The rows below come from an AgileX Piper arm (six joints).
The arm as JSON. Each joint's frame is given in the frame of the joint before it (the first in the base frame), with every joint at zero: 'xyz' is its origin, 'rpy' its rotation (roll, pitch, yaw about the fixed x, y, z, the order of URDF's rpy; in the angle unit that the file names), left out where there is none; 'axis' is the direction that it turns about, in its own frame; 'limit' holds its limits. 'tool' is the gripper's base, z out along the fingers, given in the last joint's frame.
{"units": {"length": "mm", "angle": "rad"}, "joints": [
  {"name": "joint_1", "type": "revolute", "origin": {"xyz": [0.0, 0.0, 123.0]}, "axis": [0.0, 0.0, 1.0], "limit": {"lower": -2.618, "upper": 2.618}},
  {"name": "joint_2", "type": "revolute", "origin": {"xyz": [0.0, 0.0, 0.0]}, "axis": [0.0, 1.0, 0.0], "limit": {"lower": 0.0, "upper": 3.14}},
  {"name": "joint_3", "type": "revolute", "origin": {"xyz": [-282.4, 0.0, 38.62]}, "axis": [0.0, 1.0, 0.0], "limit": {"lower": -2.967, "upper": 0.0}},
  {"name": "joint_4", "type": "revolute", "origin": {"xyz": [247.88, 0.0, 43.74]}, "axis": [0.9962, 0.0, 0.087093], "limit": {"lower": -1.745, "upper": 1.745}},
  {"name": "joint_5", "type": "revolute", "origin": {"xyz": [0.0, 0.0, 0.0]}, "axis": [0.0, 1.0, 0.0], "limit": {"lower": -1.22, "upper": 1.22}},
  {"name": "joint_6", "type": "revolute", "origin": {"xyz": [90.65, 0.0, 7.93]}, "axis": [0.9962, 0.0, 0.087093], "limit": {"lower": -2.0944, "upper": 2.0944}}
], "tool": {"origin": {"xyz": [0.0, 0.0, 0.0], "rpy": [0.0, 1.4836, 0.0]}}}
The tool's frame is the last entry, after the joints.
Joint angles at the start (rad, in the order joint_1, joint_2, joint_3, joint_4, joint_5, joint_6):
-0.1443 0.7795 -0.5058 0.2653 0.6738 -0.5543
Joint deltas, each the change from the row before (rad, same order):
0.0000 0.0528 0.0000 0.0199 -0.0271 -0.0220
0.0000 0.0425 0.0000 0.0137 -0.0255 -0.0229
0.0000 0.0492 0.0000 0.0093 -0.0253 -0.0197
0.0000 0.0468 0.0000 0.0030 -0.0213 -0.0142
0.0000 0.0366 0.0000 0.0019 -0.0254 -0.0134
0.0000 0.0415 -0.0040 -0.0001 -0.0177 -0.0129
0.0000 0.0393 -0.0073 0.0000 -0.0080 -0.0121
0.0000 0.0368 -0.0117 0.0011 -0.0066 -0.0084
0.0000 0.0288 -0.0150 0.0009 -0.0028 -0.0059
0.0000 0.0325 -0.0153 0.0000 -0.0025 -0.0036
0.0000 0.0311 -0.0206 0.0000 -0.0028 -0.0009
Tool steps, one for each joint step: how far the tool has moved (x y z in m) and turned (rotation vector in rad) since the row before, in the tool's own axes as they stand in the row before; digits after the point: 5 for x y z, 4 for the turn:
-0.00233 -0.00203 0.01006 -0.0134 0.0196 0.0025
-0.00185 -0.00198 0.00819 -0.0070 0.0136 -0.0046
-0.00129 -0.00237 0.00960 -0.0068 0.0216 -0.0037
-0.00060 -0.00231 0.00922 -0.0053 0.0249 -0.0038
-0.00097 -0.00225 0.00727 0.0012 0.0126 -0.0058
-0.00114 -0.00229 0.00778 -0.0030 0.0203 -0.0070
-0.00133 -0.00195 0.00700 -0.0072 0.0229 -0.0071
-0.00253 -0.00221 0.00602 -0.0060 0.0173 -0.0036
-0.00343 -0.00218 0.00403 -0.0040 0.0101 -0.0030
-0.00326 -0.00231 0.00493 -0.0052 0.0137 -0.0010
-0.00479 -0.00285 0.00406 -0.0024 0.0073 0.0007

